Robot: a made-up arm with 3 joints. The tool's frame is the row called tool.
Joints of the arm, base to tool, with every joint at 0 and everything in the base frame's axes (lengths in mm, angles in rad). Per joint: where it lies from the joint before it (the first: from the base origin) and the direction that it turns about. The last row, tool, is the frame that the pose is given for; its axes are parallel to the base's.
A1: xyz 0.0 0.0 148.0 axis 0 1 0
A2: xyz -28.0 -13.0 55.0 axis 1 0 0
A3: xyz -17.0 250.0 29.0 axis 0 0 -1
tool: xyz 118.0 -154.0 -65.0
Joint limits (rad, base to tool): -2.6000..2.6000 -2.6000..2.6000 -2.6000..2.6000
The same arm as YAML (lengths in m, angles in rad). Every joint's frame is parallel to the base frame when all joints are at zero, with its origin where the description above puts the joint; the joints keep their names.
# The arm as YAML. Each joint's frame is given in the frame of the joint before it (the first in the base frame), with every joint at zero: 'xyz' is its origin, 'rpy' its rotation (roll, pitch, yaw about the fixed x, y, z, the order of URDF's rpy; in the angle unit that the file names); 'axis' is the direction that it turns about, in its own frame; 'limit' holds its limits. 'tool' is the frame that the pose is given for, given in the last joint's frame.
units:
  length: m
  angle: rad
joints:
  - name: A1
    type: revolute
    origin:
      xyz: [0.0, 0.0, 0.148]
      rpy: [0.0, 0.0, 0.0]
    axis: "+y"
    limit:
      lower: -2.6
      upper: 2.6
  - name: A2
    type: revolute
    origin:
      xyz: [-0.028, -0.013, 0.055]
      rpy: [0.0, 0.0, 0.0]
    axis: "+x"
    limit:
      lower: -2.6
      upper: 2.6
  - name: A3
    type: revolute
    origin:
      xyz: [-0.017, 0.25, 0.029]
      rpy: [0.0, 0.0, 0.0]
    axis: "-z"
    limit:
      lower: -2.6
      upper: 2.6
tool:
  origin:
    xyz: [0.118, -0.154, -0.065]
    rpy: [0.0, 0.0, 0.0]

